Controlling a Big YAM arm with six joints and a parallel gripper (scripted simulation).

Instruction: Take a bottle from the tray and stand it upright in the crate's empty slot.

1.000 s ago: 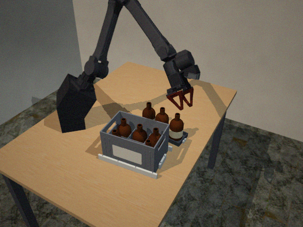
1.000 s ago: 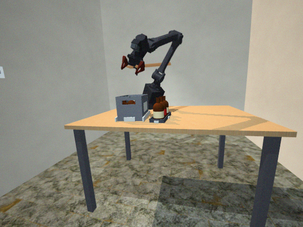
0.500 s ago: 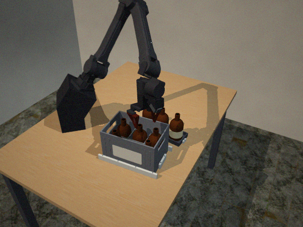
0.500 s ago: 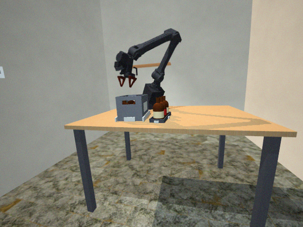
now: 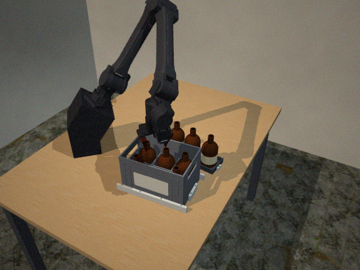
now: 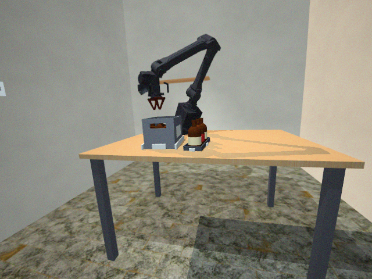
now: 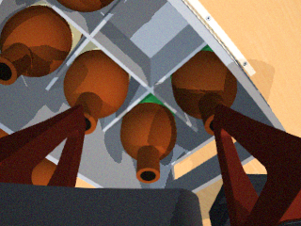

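The grey crate lies 15 cm below my hand, 4 cm to the left of it and 1 cm behind it. Also, from my hand: dark tray: 26 cm to the left, 22 cm below, 4 cm behind.
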